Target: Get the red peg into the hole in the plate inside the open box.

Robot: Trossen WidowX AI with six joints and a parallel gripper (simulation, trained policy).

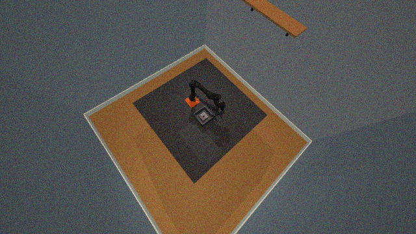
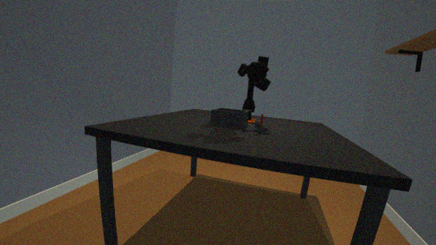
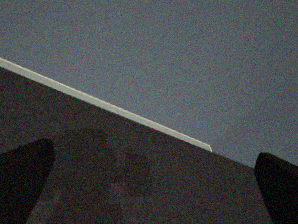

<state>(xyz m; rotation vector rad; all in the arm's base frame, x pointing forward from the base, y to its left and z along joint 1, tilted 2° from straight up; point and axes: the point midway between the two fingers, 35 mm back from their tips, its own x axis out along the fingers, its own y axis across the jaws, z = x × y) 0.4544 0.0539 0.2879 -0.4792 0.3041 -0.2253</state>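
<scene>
The red peg is 33 cm behind my gripper tip, 24 cm below it and 8 cm to the left of it. Also, from my gripper tip: light plate (23 cm below, 18 cm behind, 11 cm to the right); grey box (25 cm below, 18 cm behind, 11 cm to the right).
</scene>
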